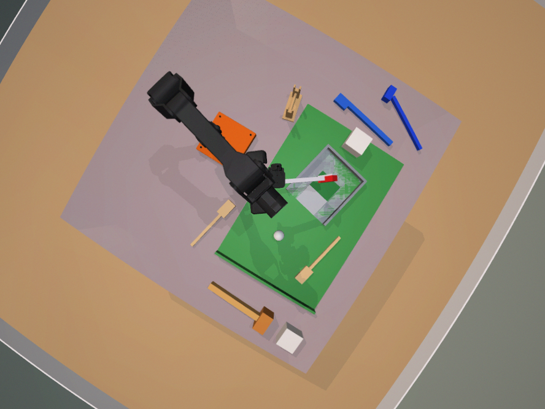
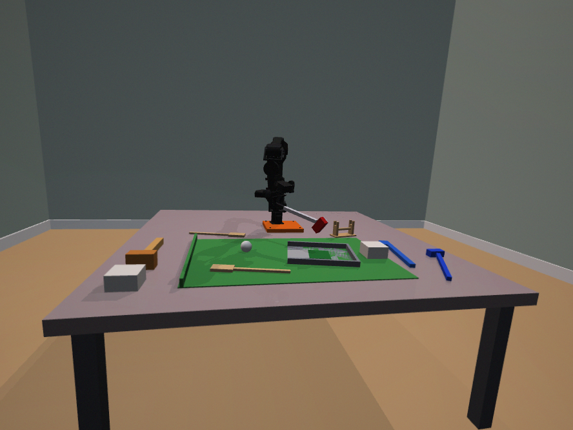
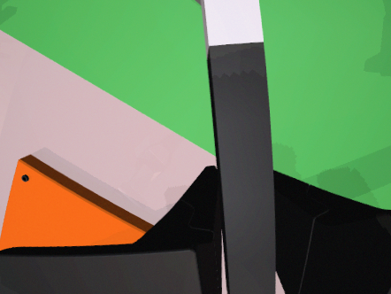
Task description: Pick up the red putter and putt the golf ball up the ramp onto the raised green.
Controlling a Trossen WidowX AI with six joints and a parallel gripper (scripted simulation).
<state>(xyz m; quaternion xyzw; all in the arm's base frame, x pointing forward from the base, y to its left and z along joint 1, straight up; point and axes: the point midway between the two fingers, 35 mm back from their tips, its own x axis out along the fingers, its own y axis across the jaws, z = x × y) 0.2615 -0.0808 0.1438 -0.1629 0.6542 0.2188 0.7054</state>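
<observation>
Right now the red putter is 10 cm ahead of my gripper tip, 6 cm to the left of it and 1 cm above it. From my gripper tip the other things lie so: wooden stand: 35 cm to the left, 10 cm below, 4 cm behind; white golf ball: 15 cm to the right, 14 cm ahead, 10 cm below.
</observation>
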